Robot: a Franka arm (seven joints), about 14 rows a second.
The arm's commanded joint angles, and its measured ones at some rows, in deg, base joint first. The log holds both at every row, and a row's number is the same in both.
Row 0, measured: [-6.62, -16.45, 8.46, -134.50, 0.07, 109.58, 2.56]
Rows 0 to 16, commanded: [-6.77, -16.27, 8.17, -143.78, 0.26, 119.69, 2.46]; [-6.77, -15.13, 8.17, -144.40, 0.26, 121.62, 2.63]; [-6.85, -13.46, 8.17, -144.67, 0.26, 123.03, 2.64]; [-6.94, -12.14, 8.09, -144.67, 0.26, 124.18, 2.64]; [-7.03, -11.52, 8.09, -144.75, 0.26, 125.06, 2.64]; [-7.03, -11.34, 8.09, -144.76, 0.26, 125.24, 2.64]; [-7.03, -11.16, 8.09, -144.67, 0.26, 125.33, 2.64]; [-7.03, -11.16, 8.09, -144.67, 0.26, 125.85, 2.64]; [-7.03, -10.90, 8.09, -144.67, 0.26, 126.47, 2.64]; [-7.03, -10.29, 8.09, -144.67, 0.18, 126.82, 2.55]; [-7.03, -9.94, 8.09, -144.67, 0.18, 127.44, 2.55]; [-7.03, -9.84, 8.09, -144.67, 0.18, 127.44, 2.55]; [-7.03, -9.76, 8.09, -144.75, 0.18, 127.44, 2.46]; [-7.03, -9.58, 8.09, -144.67, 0.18, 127.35, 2.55]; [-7.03, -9.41, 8.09, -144.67, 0.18, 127.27, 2.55]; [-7.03, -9.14, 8.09, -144.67, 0.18, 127.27, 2.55]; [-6.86, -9.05, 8.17, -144.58, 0.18, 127.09, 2.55]
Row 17, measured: [-6.85, -10.01, 8.18, -145.05, 0.06, 126.82, 2.56]
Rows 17 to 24, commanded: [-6.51, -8.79, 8.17, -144.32, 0.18, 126.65, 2.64]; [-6.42, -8.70, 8.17, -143.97, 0.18, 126.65, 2.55]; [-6.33, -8.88, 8.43, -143.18, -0.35, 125.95, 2.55]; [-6.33, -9.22, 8.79, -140.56, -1.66, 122.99, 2.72]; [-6.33, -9.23, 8.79, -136.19, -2.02, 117.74, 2.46]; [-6.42, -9.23, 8.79, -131.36, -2.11, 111.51, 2.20]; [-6.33, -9.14, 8.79, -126.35, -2.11, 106.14, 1.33]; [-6.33, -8.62, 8.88, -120.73, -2.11, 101.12, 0.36]
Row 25, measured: [-6.52, -9.84, 8.87, -132.32, -1.18, 111.14, 2.04]
